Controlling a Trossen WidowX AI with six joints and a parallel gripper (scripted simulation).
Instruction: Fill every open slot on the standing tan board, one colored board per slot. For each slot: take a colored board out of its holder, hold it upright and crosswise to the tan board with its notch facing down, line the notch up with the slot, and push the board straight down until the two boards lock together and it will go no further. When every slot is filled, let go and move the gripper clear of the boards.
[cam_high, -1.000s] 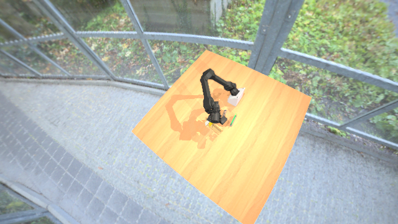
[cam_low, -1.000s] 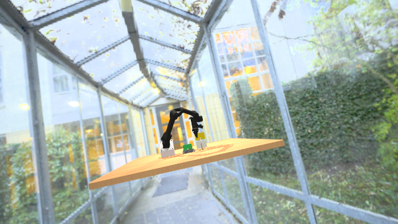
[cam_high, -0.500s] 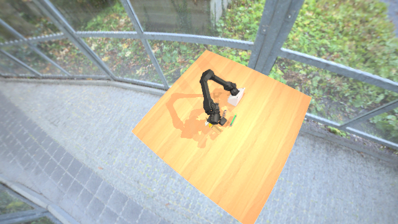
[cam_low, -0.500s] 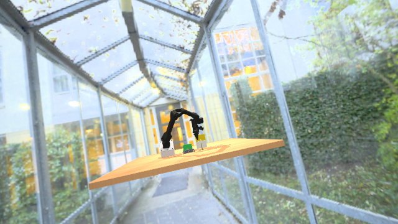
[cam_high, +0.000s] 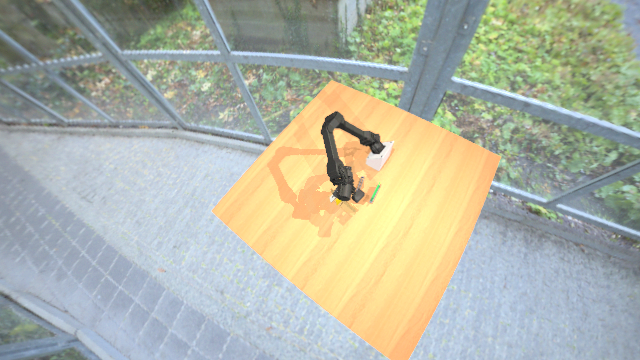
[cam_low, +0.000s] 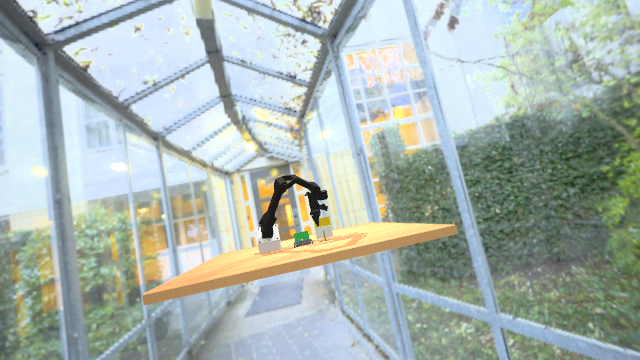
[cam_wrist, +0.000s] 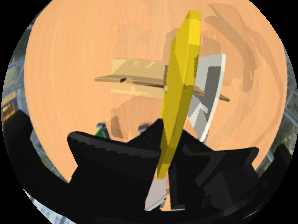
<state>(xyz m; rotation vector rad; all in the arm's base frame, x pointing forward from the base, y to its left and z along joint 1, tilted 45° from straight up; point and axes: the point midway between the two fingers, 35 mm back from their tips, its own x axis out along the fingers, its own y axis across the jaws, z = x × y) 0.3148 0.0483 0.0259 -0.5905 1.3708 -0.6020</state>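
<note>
The tan board lies 30 mm ahead of my gripper tip and 70 mm below it. From my gripper tip the other things lie so: green board: 120 mm behind, 110 mm to the left, 60 mm below; grey board: 30 mm ahead, 50 mm to the right, 50 mm below; yellow board: 30 mm ahead.
</note>
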